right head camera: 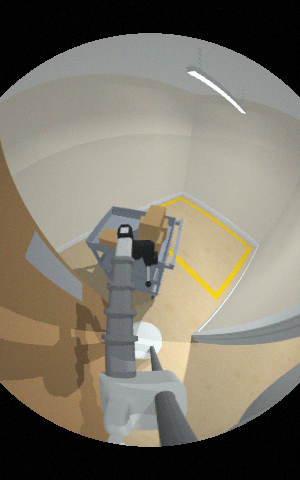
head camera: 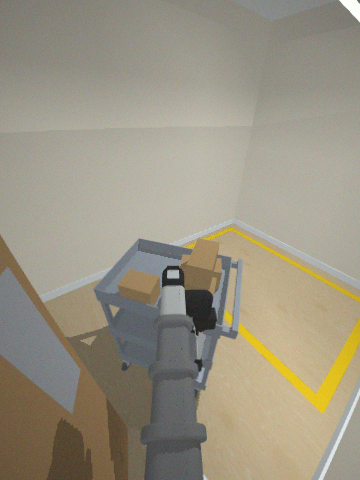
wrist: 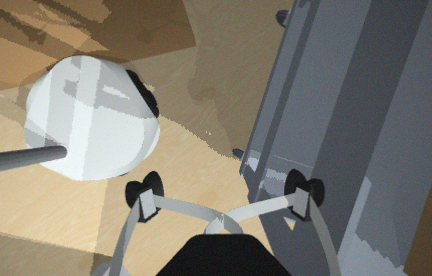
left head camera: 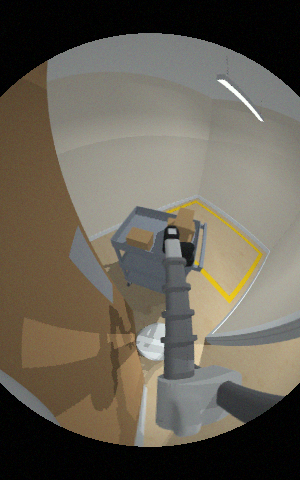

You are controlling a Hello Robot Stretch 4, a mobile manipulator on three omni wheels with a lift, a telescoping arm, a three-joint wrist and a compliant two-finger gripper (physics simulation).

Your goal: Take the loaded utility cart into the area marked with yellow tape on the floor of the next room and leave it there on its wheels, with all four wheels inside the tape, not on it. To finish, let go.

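Frame: origin at the robot's base, x down, y left, z ahead, level; centimetres.
Seen in the pictures: gripper, fingertip midpoint: (head camera: pixel 195 349) (wrist: pixel 223 186); robot's base at its link origin: (right head camera: pixel 141 339) (left head camera: pixel 156 340).
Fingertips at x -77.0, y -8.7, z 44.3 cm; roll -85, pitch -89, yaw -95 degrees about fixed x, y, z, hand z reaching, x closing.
Note:
Pixels of each thing's middle, then the offset from my fingertips to it. "spot": a spot on its surface instead.
- yellow tape at a spot on its surface: (head camera: pixel 277 364) (right head camera: pixel 199 280) (left head camera: pixel 214 283) spot: dx +79.7, dy -70.6, dz +23.0 cm
- small box at the middle of its body: (head camera: pixel 140 289) (left head camera: pixel 139 240) (right head camera: pixel 112 239) dx -5.5, dy +24.6, dz +25.8 cm
The grey utility cart (head camera: pixel 107 296) (left head camera: pixel 124 225) (right head camera: pixel 100 224) (wrist: pixel 345 90) stands upright, left of and beside the yellow tape (head camera: pixel 277 364) (left head camera: pixel 215 284) (right head camera: pixel 200 280). Its handle (head camera: pixel 237 297) (left head camera: pixel 202 245) (right head camera: pixel 176 245) is on the tape side and overlaps the near line in view. One near wheel (head camera: pixel 126 365) shows on the floor outside the tape; the far wheels are hidden. A small box (head camera: pixel 140 286) (left head camera: pixel 140 238) and stacked boxes (head camera: pixel 204 262) (left head camera: pixel 185 220) (right head camera: pixel 154 220) lie on top. My gripper (wrist: pixel 223 186) is open and empty beside the cart's near side, its right finger overlapping the cart in view.
A brown door (head camera: pixel 30 400) (left head camera: pixel 25 175) stands close on the left. My white base (wrist: pixel 90 120) is behind the gripper. Beige walls (head camera: pixel 125 175) with a pale skirting board meet behind the taped area. A wall edge with a pale strip (head camera: pixel 340 435) is at the lower right.

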